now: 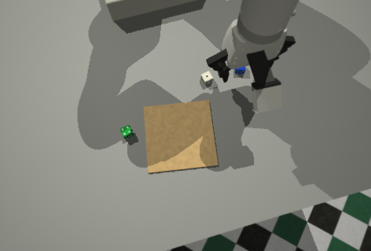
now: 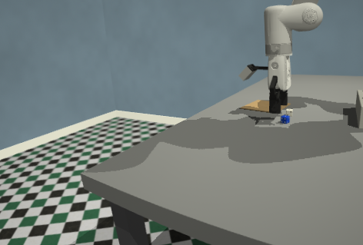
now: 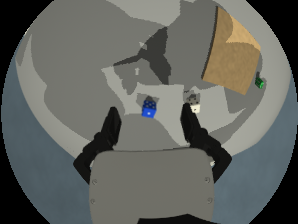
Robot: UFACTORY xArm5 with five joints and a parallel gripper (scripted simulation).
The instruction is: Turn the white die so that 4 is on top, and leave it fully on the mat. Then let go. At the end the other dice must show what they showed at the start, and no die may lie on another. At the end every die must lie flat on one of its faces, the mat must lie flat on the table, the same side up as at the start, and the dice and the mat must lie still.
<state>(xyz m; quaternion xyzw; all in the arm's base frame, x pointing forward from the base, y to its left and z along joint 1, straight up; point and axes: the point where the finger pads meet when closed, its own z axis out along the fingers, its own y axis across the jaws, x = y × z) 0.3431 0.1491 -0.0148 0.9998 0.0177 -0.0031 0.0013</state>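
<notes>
Now: hand 4 cm above the blue die and 2 cm past it. The rest, counted from my hand: white die 7 cm to the right, 4 cm below, 2 cm behind; green die 26 cm to the right, 6 cm ahead, 4 cm below; tan mat 16 cm to the right, 9 cm ahead, 5 cm below.
</notes>
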